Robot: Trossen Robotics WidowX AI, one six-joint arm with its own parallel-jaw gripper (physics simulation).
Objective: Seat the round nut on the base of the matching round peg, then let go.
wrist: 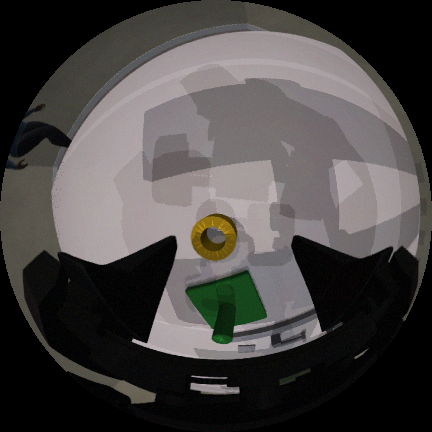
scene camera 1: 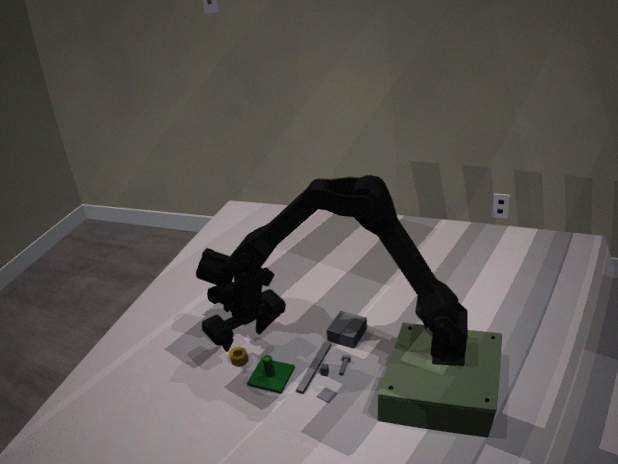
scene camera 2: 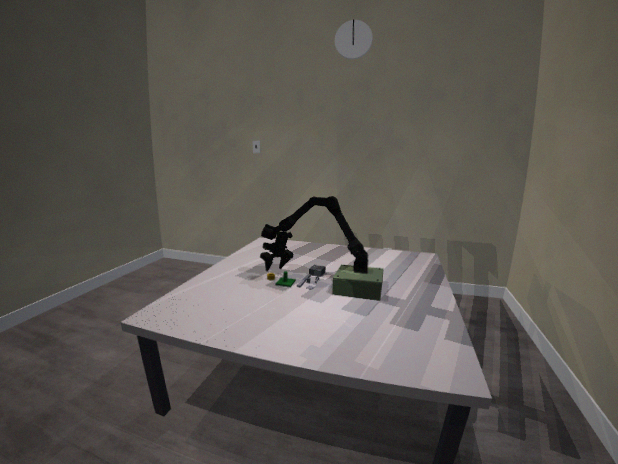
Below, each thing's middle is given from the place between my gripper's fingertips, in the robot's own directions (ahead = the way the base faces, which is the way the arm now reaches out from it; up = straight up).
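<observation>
From my hand: yellow round nut (wrist: pixel 202 245) 10 mm ahead, 20 mm to the left, 30 mm below; green base with round peg (scene camera 1: pixel 269 375) 50 mm to the left, 80 mm behind, 10 mm below. Going by their middles, yellow round nut nearest to my hand of the things named here.
</observation>
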